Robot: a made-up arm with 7 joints.
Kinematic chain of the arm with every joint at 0, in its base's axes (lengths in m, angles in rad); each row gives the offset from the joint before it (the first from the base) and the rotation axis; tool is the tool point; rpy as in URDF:
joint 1: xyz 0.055 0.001 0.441 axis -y
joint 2: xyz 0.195 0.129 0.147 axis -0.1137 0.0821 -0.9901
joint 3: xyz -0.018 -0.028 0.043 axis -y
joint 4: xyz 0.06 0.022 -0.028 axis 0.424 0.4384 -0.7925
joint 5: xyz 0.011 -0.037 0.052 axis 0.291 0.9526 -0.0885
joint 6: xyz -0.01 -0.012 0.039 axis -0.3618 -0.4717 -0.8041
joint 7: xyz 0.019 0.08 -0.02 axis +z
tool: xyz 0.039 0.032 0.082 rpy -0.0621 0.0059 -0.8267
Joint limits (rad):
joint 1: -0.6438..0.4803
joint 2: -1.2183..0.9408
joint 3: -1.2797..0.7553
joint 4: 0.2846..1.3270
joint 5: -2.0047..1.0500
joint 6: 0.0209..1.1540
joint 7: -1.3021..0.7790
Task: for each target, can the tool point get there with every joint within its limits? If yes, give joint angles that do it. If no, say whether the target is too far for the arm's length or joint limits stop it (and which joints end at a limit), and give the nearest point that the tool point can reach.
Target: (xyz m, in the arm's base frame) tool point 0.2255 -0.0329 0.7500
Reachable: yes | joints 0.1137 0.7485 0.0590 0.8785 -0.0169 0.7524 -1.0963
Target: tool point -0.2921 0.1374 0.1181
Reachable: no: joint limits stop it (at a limit: joint 1, joint 2, joint 3, joint 5, joint 6) | nearest point 0.1327 0.0758 0.3801 | short by 0.503 m
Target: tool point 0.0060 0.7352 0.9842
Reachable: no: too far | nearest point 0.1554 0.2852 0.8157 | short by 0.503 m
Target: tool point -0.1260 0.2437 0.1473
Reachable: no: joint limits stop it (at a limit: joint 1, joint 2, joint 3, joint 5, joint 6) | nearest point 0.1435 0.0781 0.3659 | short by 0.385 m
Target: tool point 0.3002 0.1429 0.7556
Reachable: yes | joints -0.0756 -0.0486 0.2102 0.8791 -1.4330 0.9058 -0.3986
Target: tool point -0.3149 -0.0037 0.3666
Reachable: no: joint limits stop it (at a limit: joint 1, joint 2, joint 3, joint 4, joint 6) | nearest point 0.0181 0.0706 0.5326 | short by 0.379 m
